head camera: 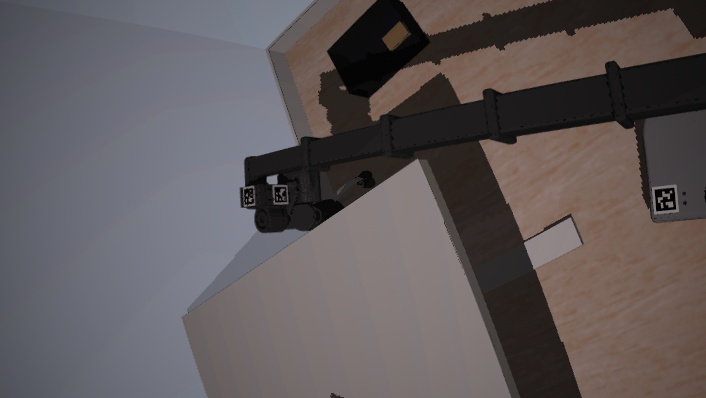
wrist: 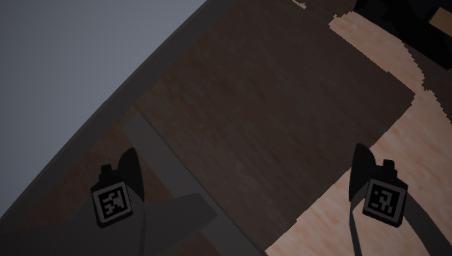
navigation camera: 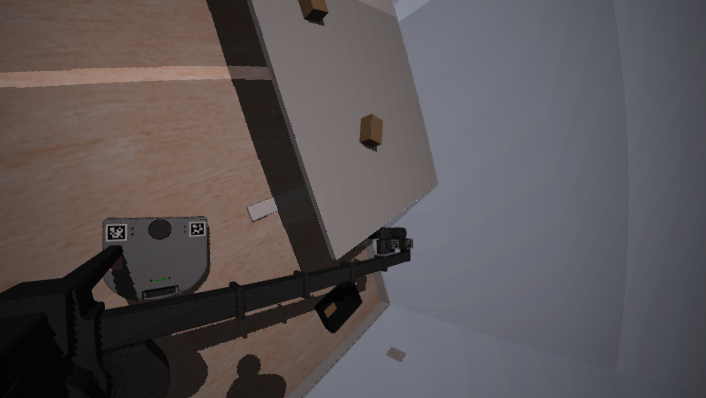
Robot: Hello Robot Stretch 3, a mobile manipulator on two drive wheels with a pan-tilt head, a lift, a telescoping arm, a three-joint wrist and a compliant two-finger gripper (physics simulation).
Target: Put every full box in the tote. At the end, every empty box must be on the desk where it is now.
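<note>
A brown box (navigation camera: 371,131) stands on the grey desk (head camera: 350,300) (navigation camera: 340,165), towards its far side in the navigation view. Another brown box (navigation camera: 314,9) stands on the desk, cut by the top edge of that view. Whether these boxes are full or empty cannot be told. The black tote (head camera: 352,65) (navigation camera: 348,307) (wrist: 400,22) is on the floor beyond the desk's end, with a brown box (head camera: 396,35) (navigation camera: 330,310) (wrist: 443,21) in it. My gripper (wrist: 244,166) is open and empty, beside the desk's end; the desk hides part of it in the head view.
My extended arm (head camera: 440,125) (navigation camera: 270,292) passes between the desk's end and the tote in the head view. My base (head camera: 675,165) (navigation camera: 160,260) is on the wooden floor. A pale desk foot (head camera: 555,242) (navigation camera: 262,209) sticks out from under the desk. Walls stand behind.
</note>
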